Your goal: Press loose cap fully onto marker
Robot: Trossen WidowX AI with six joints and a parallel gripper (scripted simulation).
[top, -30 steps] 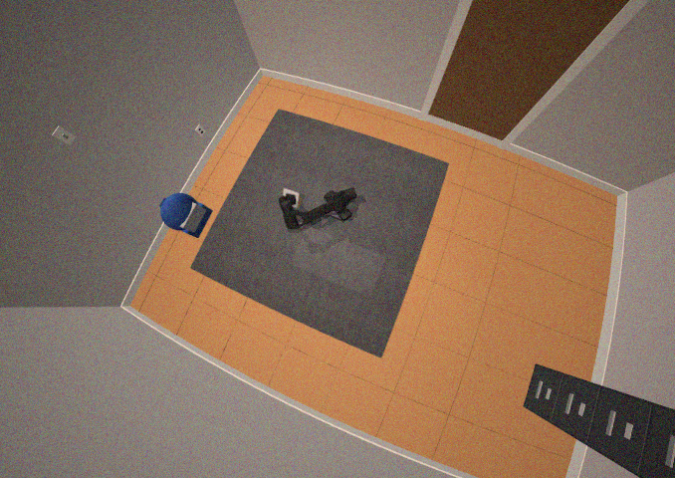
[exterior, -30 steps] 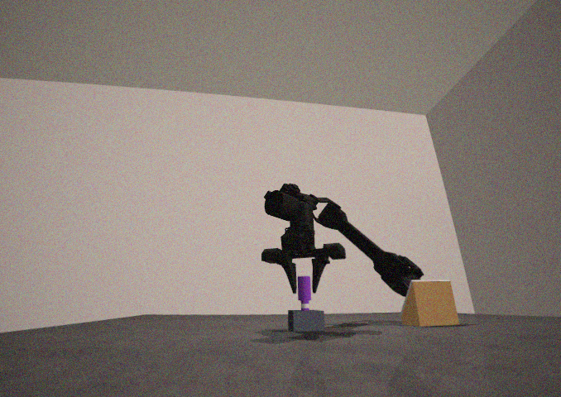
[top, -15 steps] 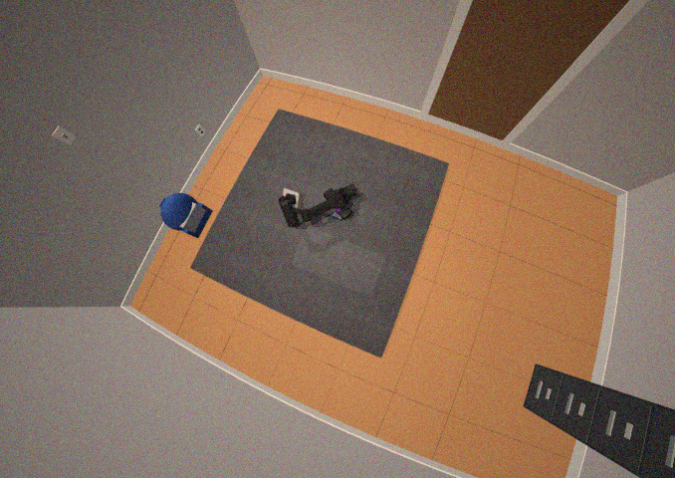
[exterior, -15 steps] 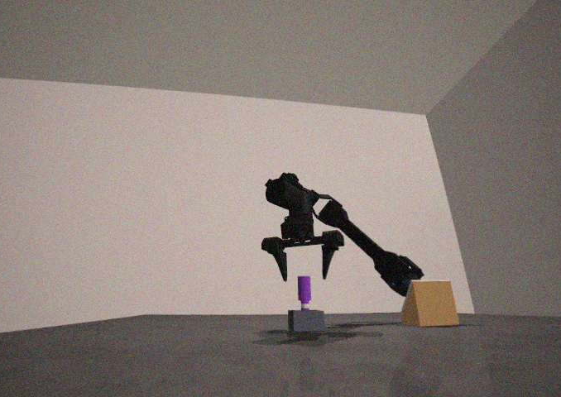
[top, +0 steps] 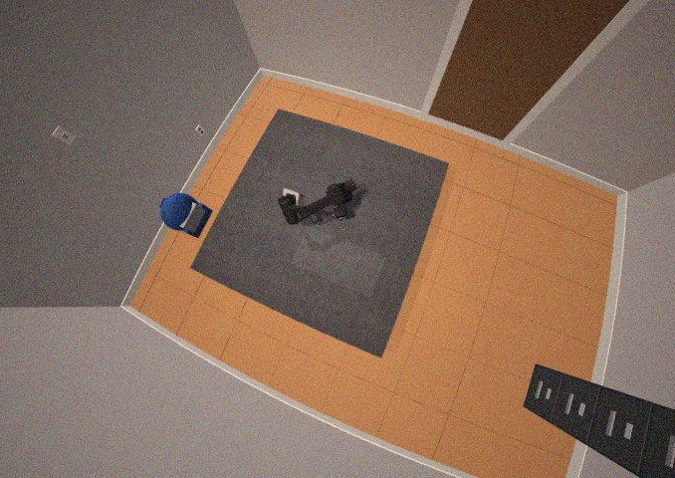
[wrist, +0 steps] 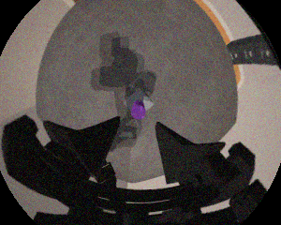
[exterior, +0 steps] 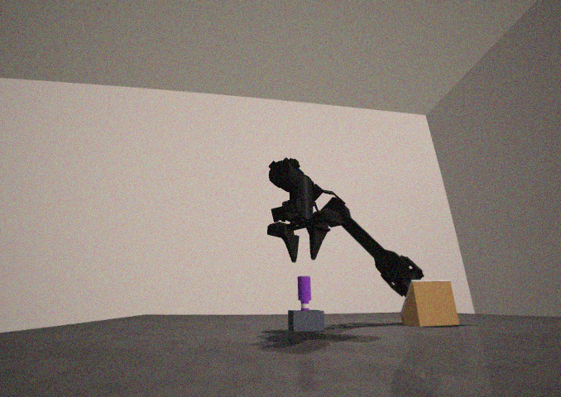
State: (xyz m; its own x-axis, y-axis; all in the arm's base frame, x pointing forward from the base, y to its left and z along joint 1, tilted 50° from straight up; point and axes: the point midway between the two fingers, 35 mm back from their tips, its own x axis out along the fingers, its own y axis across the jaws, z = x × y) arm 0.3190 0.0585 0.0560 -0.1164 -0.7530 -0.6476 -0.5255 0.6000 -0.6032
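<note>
My gripper tip is 60 mm above the purple cap. Also, from my gripper tip: dark grey holder block (120 mm below).
</note>
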